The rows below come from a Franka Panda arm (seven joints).
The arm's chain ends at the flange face. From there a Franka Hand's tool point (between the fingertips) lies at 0.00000 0.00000 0.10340 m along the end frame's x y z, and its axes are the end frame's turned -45 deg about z.
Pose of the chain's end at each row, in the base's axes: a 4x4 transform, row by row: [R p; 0 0 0 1], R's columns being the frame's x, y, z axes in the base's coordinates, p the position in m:
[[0.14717 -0.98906 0.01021 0.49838], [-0.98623 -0.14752 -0.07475 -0.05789], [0.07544 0.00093 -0.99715 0.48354], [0 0 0 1]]
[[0.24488 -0.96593 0.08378 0.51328], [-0.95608 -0.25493 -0.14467 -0.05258], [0.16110 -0.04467 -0.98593 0.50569], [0 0 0 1]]
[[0.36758 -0.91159 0.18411 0.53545], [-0.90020 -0.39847 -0.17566 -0.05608], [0.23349 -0.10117 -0.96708 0.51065], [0 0 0 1]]
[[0.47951 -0.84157 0.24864 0.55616], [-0.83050 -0.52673 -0.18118 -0.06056], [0.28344 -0.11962 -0.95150 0.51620], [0 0 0 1]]
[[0.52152 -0.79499 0.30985 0.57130], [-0.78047 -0.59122 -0.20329 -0.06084], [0.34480 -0.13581 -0.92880 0.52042], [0 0 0 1]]
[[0.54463 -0.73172 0.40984 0.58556], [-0.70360 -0.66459 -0.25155 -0.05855], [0.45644 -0.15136 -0.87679 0.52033], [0 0 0 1]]
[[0.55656 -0.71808 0.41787 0.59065], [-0.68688 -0.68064 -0.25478 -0.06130], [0.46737 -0.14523 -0.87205 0.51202], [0 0 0 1]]
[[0.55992 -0.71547 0.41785 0.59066], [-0.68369 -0.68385 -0.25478 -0.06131], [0.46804 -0.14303 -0.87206 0.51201], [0 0 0 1]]
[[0.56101 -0.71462 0.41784 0.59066], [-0.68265 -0.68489 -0.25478 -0.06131], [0.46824 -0.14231 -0.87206 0.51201], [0 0 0 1]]
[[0.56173 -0.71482 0.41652 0.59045], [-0.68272 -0.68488 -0.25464 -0.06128], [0.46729 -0.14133 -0.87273 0.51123], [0 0 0 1]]
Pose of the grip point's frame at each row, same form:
[[0.80344 -0.59531 0.01021 0.49944], [-0.59306 -0.80168 -0.07475 -0.06562], [0.05269 0.05400 -0.99715 0.38043], [0 0 0 1]]
[[0.85617 -0.50986 0.08378 0.52194], [-0.49579 -0.85631 -0.14467 -0.06754], [0.14550 0.08233 -0.98593 0.40374], [0 0 0 1]]
[[0.90451 -0.38467 0.18411 0.55449], [-0.35478 -0.91830 -0.17566 -0.07424], [0.23664 0.09356 -0.96708 0.41065], [0 0 0 1]]
[[0.93414 -0.25602 0.24864 0.58187], [-0.21480 -0.95971 -0.18118 -0.07929], [0.28501 0.11584 -0.95150 0.41781], [0 0 0 1]]
[[0.93091 -0.19337 0.30985 0.60334], [-0.13382 -0.96993 -0.20329 -0.08186], [0.33984 0.14778 -0.92880 0.42438], [0 0 0 1]]
[[0.90252 -0.13229 0.40984 0.62794], [-0.02758 -0.96746 -0.25155 -0.08456], [0.42978 0.21572 -0.87679 0.42967], [0 0 0 1]]
[[0.90131 -0.11421 0.41787 0.63386], [-0.00441 -0.96698 -0.25478 -0.08764], [0.43317 0.22779 -0.87205 0.42185], [0 0 0 1]]
[[0.90184 -0.10999 0.41785 0.63387], [0.00011 -0.96700 -0.25478 -0.08765], [0.43209 0.22982 -0.87206 0.42184], [0 0 0 1]]
[[0.90201 -0.10862 0.41784 0.63386], [0.00158 -0.96700 -0.25478 -0.08765], [0.43172 0.23047 -0.87206 0.42184], [0 0 0 1]]
[[0.90266 -0.10825 0.41652 0.63352], [0.00153 -0.96704 -0.25464 -0.08761], [0.43036 0.23049 -0.87273 0.42099], [0 0 0 1]]

